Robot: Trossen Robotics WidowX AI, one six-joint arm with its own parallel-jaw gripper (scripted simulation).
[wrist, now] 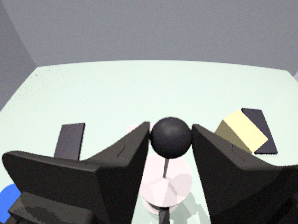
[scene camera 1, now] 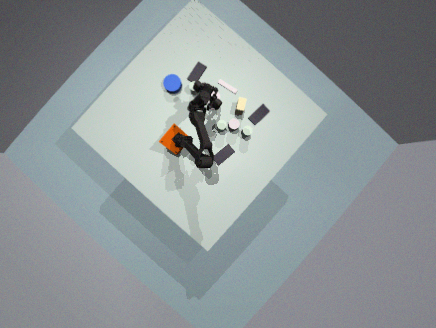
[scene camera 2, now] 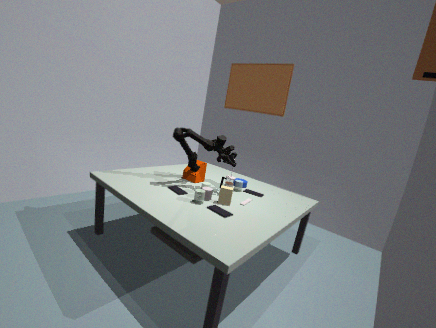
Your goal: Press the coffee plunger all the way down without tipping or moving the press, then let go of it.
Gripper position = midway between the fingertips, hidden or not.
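Observation:
My gripper (wrist: 170, 128) visible, cream block (wrist: 237, 128) too.

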